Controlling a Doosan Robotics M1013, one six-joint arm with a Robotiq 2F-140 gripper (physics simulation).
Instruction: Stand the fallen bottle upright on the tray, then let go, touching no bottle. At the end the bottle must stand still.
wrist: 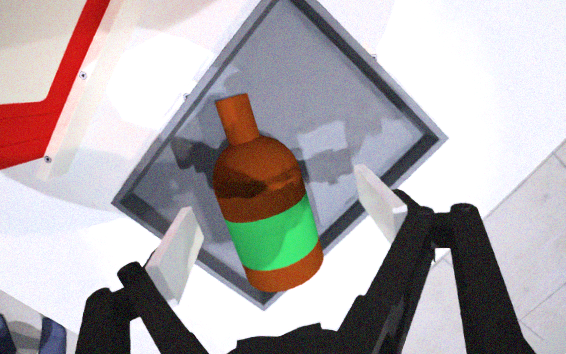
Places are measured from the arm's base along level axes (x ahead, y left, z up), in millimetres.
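Pixels of known places: gripper, fingertip midpoint: (275,203).
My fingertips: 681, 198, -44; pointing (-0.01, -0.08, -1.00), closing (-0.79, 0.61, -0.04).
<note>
For each thing: its top centre in the pictures, then the offset to it from my fingertips, as dx, dy, dz. "pt": a spot on its surface instead. Level surfaces: height alone.
- brown bottle, middle of its top: (256,206) +5, -13, +16
- grey tray, surface spot: (320,60) pt -109, -39, -58
- red-edged object, surface spot: (75,62) pt +15, -192, -29
- white surface, its level: dz -63
A brown bottle (267,200) with a green label lies on its side in the grey tray (320,60). Its neck points to the upper left and its base is at the tray's near corner, at the lower middle of the view. My gripper (275,203) is open, with one pale fingertip to the left of the bottle and the other to the right. Both fingertips stand apart from the bottle, and nothing is between them in a grip. How high the fingertips are above the tray is hard to tell.
A red-edged object (75,62) with a pale panel is at the upper left. The tray has raised walls and stands on a white surface (490,75). Pale floor tiles (530,225) show at the right, and blue items (52,336) at the lower left corner.
</note>
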